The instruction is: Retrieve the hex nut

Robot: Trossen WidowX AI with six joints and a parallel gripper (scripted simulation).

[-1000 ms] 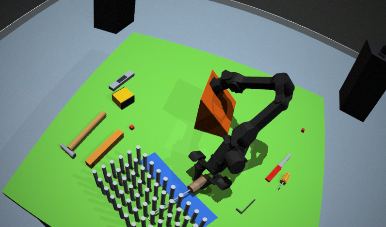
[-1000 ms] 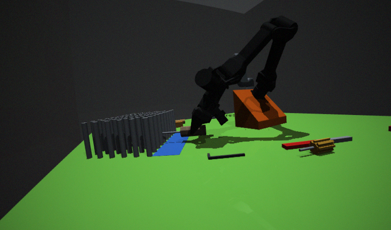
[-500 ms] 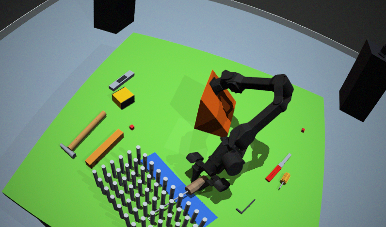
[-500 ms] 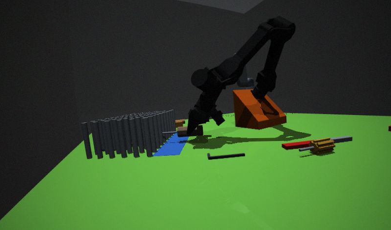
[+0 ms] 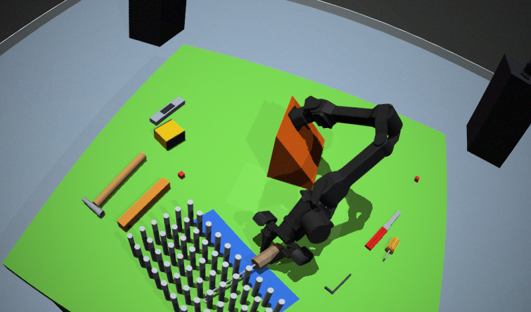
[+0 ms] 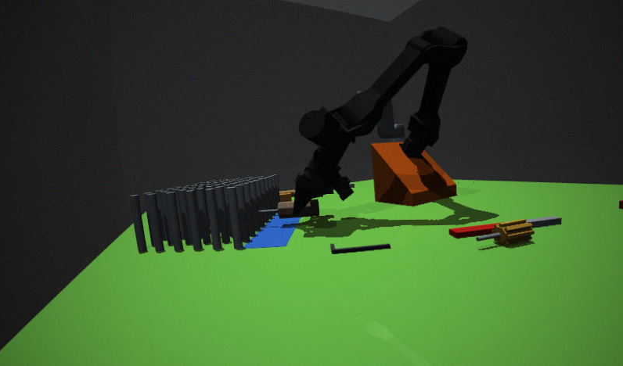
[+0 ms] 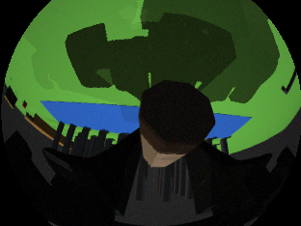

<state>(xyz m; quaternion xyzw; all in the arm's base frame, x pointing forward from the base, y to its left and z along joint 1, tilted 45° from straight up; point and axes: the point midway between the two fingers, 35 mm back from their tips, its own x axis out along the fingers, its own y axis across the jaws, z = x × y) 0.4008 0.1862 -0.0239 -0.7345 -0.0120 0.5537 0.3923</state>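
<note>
Now: the blue taped strip 50 mm to the right of my gripper tip, 30 mm below it and 20 mm ahead of it. Also, from my gripper tip: brown-handled screwdriver 90 mm ahead, 40 mm to the right; orange bar 390 mm to the right, 20 mm ahead, 10 mm below; hex nut 190 mm ahead, 80 mm to the right, 30 mm below.
</note>
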